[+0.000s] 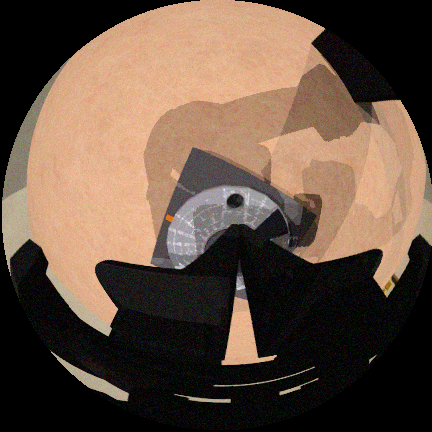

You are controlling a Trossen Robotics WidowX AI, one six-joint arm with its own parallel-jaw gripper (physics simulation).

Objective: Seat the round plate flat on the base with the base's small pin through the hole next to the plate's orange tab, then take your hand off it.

Labels:
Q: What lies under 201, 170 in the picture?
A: A dark square base.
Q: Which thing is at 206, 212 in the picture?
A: A round grey plate.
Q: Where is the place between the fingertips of my gripper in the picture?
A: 237, 230

